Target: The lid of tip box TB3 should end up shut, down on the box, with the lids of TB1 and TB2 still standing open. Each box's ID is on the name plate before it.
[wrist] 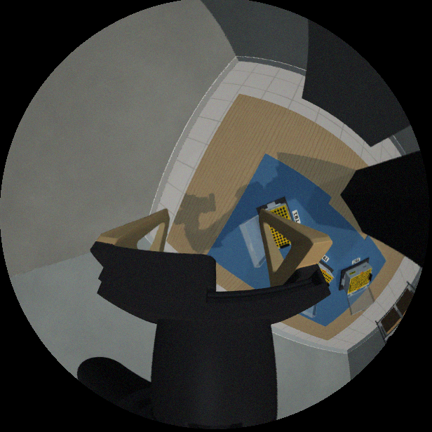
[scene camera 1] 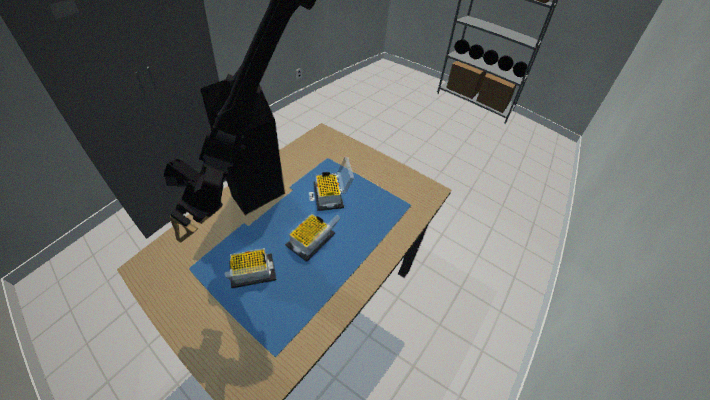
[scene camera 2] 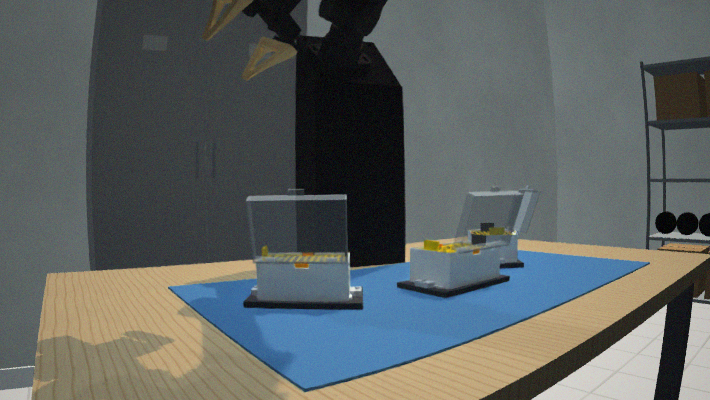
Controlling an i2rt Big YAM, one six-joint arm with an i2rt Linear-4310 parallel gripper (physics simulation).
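Frame: origin at the arm's base, x left, y up, z ahead, level; millimetres.
Seen in the pictures: gripper, fingertip midpoint: [scene camera 1: 189,231] [scene camera 2: 225,59]; arm's base, link origin: [scene camera 2: 338,59].
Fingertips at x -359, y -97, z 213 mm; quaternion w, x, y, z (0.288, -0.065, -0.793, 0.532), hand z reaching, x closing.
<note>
Pixels of each thing's middle, then the offset from my fingertips to it. Level surfaces: height alone.
- middle box, body centre: [scene camera 2: 450,263] [scene camera 1: 307,232] dx +334, dy -294, dz +98 mm
- far box, body centre: [scene camera 2: 485,245] [scene camera 1: 325,189] dx +542, dy -294, dz +24 mm
- blue mat, surface height: dy -327 mm
- wooden table, surface height: dy -330 mm
Three tip boxes with yellow racks have clear lids standing open. The box at the left [scene camera 1: 250,262] [scene camera 2: 302,282] [wrist: 281,232] has a plate reading TB1 [wrist: 296,216]; its lid [scene camera 2: 300,225] [wrist: 252,241] is up. The middle box [scene camera 1: 310,235] [scene camera 2: 435,265] [wrist: 326,276] has its lid [scene camera 1: 336,221] [scene camera 2: 487,212] [wrist: 310,310] up. The far box [scene camera 1: 328,191] [scene camera 2: 510,251] [wrist: 359,280] has its lid [scene camera 1: 346,175] [scene camera 2: 528,210] [wrist: 362,302] up. I cannot read surely which of these two is TB3. My gripper [scene camera 1: 187,233] [scene camera 2: 225,58] [wrist: 213,213] is open and empty, high above the table's left end, away from the boxes.
The boxes stand on dark bases on a blue mat [scene camera 1: 290,320] [scene camera 2: 380,345] [wrist: 265,175] on a wooden table [scene camera 1: 150,280] [scene camera 2: 100,310] [wrist: 225,150]. The black robot pedestal [scene camera 1: 255,165] [scene camera 2: 350,165] stands at the table's back edge. A shelf rack [scene camera 1: 482,101] stands far off by the wall.
</note>
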